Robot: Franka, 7 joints.
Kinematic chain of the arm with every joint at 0, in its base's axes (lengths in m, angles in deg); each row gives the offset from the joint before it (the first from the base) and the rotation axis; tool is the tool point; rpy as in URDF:
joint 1: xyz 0 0 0.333 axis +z
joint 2: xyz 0 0 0 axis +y
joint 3: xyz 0 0 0.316 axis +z
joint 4: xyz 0.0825 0 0 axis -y
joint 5: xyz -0.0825 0 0.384 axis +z
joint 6: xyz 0 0 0 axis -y
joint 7: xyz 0.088 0 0 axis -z
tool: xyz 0 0 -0.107 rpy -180 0 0
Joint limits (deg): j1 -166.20..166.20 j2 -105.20..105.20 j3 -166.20..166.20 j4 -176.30..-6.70 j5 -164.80..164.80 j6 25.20..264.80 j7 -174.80..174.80
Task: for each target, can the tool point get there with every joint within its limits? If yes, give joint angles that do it. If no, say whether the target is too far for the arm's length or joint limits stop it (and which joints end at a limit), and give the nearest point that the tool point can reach.
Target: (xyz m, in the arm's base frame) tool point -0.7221 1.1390 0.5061
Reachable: no: too far | nearest point -0.4556 0.7187 0.4422 | short by 0.502 m
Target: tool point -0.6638 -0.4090 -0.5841
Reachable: no: too far | nearest point -0.4898 -0.3018 -0.2734 | short by 0.372 m
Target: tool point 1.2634 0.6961 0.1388
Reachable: no: too far | nearest point 0.7447 0.4103 0.2185 | short by 0.598 m
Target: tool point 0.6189 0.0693 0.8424
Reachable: yes | joints 30.28 78.32 -137.19 -55.84 93.91 173.74 -32.16
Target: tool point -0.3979 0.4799 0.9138
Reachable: yes | joints 121.99 28.73 15.60 -37.82 -8.26 169.26 -12.53
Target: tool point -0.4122 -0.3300 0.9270
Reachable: yes | joints -103.77 67.44 -139.36 -58.95 -10.87 121.61 -91.48
